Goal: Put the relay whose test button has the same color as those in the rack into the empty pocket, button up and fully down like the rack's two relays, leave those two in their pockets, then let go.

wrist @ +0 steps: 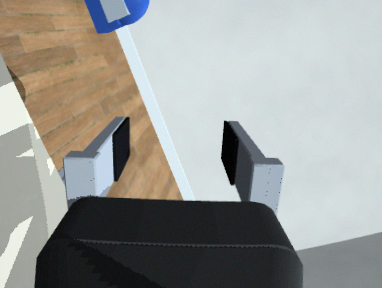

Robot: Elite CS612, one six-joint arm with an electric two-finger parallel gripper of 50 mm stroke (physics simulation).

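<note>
My gripper (176, 138) is open, its two black-padded fingers standing wide apart with nothing between them. It hangs over a wooden floor and a pale grey surface. No relay, rack or pocket shows in the wrist view, so I cannot tell where the gripper stands relative to them.
A blue rounded object (134, 12) with a light grey part is cut off by the top edge. A light blue-white strip (150, 105) runs diagonally between the wooden floor (75, 75) and the pale grey surface (300, 100). Sunlit and shaded pale areas lie at the far left.
</note>
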